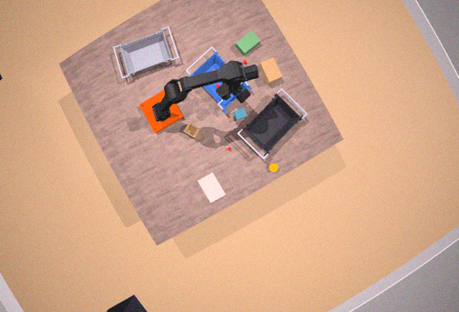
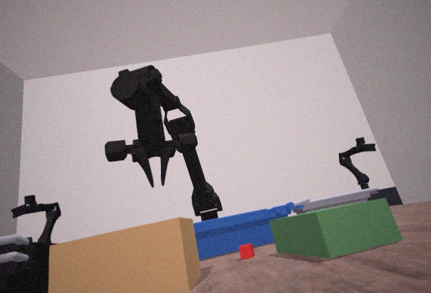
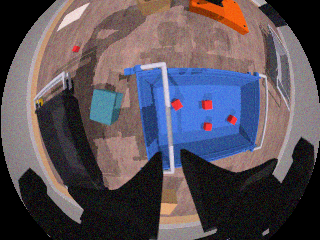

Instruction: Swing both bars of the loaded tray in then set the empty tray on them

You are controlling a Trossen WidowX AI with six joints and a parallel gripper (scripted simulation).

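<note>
My gripper tip is 28 cm past the grey tray, 48 cm to the right of it and 10 cm above it. Also, from my gripper tip: cyan block 2 cm behind, 12 cm to the right, 12 cm below; tan block 26 cm ahead, 1 cm to the right, 12 cm below; red block 17 cm ahead, 12 cm to the left, 14 cm below.
</note>
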